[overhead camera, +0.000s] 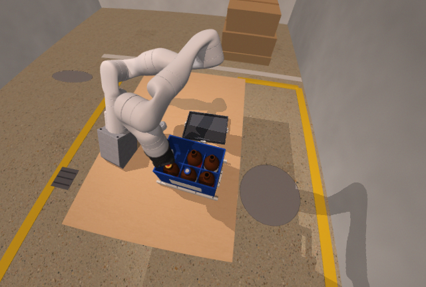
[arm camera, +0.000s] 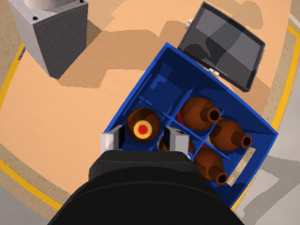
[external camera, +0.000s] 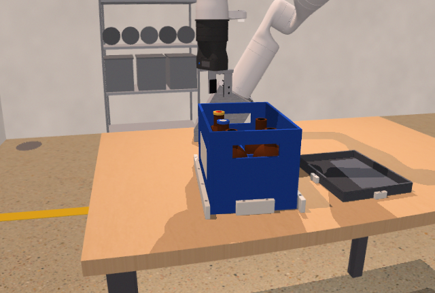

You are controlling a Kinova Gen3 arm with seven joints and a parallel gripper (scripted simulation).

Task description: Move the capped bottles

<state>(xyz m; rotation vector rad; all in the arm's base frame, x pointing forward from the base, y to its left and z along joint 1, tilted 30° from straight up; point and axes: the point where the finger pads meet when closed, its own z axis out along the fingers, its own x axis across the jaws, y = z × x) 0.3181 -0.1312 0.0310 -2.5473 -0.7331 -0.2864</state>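
The blue crate lies 14 cm below my hand, 9 cm ahead of it and 4 cm to the left of it. The rest, counted from my hand: dark tray (33 cm to the left, 21 cm below, 7 cm ahead).
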